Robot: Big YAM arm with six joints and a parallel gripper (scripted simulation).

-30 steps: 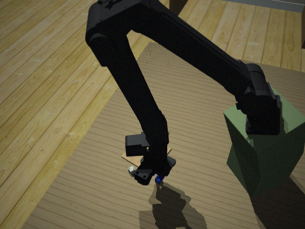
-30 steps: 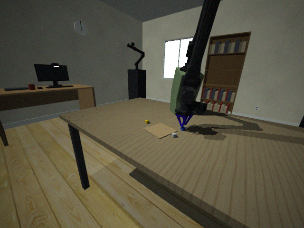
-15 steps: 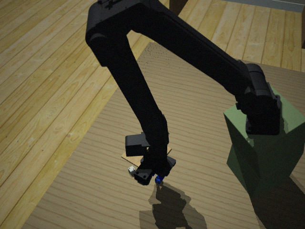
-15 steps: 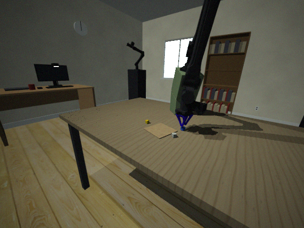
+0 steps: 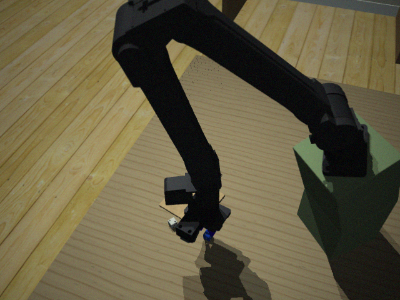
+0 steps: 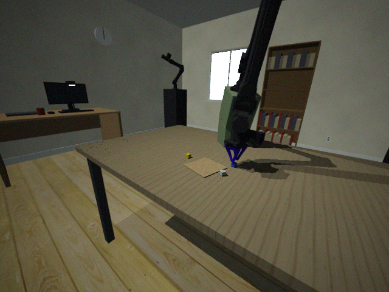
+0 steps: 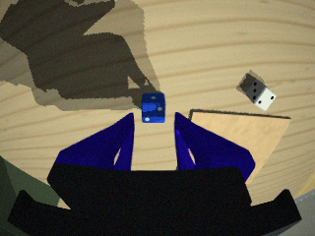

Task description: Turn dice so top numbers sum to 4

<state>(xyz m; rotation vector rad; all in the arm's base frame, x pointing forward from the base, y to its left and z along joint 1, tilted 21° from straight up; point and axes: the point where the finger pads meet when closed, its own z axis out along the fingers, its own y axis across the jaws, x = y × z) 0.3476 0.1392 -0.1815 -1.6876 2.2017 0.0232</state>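
Right now my hand is 3 cm above the blue die. Also, from my hand: tan mat (10 cm to the right, 8 cm ahead, 3 cm below); then yellow die (23 cm to the right, 4 cm ahead, 3 cm below); then white die (10 cm ahead, 3 cm below, 1 cm to the right).
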